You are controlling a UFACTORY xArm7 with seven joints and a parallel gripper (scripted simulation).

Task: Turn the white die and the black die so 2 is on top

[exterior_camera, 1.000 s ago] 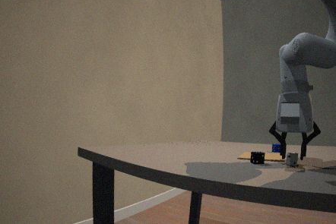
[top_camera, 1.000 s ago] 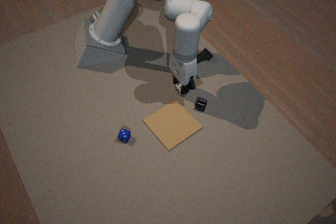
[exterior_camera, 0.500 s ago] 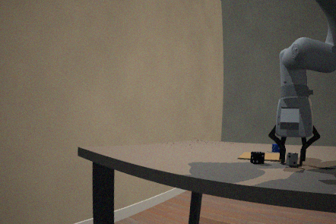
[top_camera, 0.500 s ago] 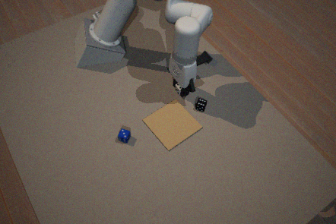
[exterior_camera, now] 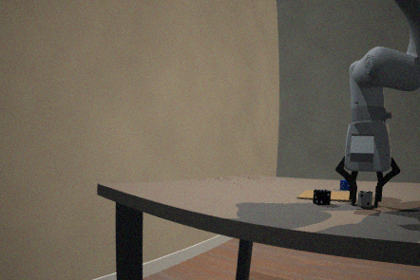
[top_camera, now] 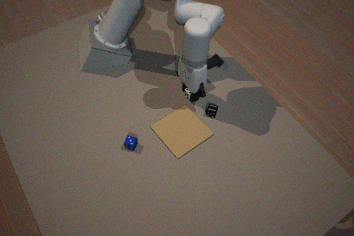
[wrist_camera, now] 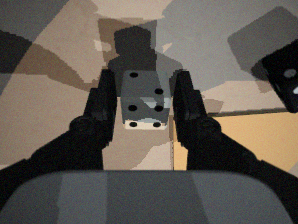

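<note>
My hand is 10 mm above the white die. Also, from my hand: blue die: 40 mm ahead, 260 mm to the right, 10 mm below; black die: 100 mm ahead, 10 mm to the left, 10 mm below; tan mat: 90 mm ahead, 110 mm to the right, 20 mm below.
</note>
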